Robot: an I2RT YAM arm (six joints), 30 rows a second.
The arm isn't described. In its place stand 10 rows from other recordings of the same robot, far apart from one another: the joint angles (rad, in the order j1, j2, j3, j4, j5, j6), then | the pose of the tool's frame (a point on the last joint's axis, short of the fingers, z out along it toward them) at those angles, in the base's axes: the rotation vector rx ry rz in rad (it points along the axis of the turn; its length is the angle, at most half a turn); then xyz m.
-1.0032, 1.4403, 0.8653, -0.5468, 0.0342, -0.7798 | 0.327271, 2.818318, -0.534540, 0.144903, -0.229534, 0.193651
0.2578, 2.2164, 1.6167, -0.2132, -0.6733, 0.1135 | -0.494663, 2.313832, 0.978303, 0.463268, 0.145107, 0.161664
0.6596, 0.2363, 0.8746, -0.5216, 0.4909, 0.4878 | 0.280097, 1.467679, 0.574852, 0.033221, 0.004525, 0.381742
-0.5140, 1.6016, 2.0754, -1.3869, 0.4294, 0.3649 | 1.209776, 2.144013, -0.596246, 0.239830, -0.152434, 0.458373
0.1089, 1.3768, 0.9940, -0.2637, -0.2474, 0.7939 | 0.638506, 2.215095, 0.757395, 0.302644, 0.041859, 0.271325
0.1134, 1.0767, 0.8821, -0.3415, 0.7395, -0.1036 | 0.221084, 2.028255, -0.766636, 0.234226, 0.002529, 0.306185
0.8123, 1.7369, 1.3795, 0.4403, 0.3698, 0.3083 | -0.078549, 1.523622, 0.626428, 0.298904, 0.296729, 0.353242
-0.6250, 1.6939, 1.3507, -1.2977, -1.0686, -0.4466 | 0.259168, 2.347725, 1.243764, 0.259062, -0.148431, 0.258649
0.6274, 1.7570, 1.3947, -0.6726, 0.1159, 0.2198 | -0.486122, 2.556982, 0.156057, 0.306062, 0.216853, 0.248179
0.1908, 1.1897, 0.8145, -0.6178, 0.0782, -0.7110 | -1.100371, 2.341745, -0.295565, 0.227879, 0.041182, 0.232888
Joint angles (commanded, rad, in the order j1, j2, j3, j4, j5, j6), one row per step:
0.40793 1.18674 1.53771 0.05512 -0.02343 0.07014
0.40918 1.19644 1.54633 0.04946 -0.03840 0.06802
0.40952 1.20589 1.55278 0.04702 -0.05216 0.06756
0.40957 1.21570 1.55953 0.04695 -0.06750 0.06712
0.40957 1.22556 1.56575 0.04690 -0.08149 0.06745
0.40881 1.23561 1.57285 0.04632 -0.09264 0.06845
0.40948 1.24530 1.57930 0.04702 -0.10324 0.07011
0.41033 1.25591 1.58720 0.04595 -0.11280 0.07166
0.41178 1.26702 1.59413 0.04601 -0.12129 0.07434
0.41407 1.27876 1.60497 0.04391 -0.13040 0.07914
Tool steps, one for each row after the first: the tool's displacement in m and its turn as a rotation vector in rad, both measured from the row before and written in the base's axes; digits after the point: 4 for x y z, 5 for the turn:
0.0022 0.0019 0.0000 -0.00982 0.00302 0.01419
0.0025 0.0017 -0.0003 -0.00742 0.00269 0.01285
0.0025 0.0017 -0.0001 -0.00699 0.00035 0.01406
0.0026 0.0017 -0.0003 -0.00607 0.00142 0.01307
0.0027 0.0014 -0.0001 -0.00444 0.00202 0.00995
0.0025 0.0017 -0.0001 -0.00330 0.00152 0.01112
0.0027 0.0018 -0.0001 -0.00351 0.00278 0.01030
0.0029 0.0020 -0.0004 -0.00235 0.00381 0.01032
0.0025 0.0021 0.0004 -0.00041 0.00375 0.01251

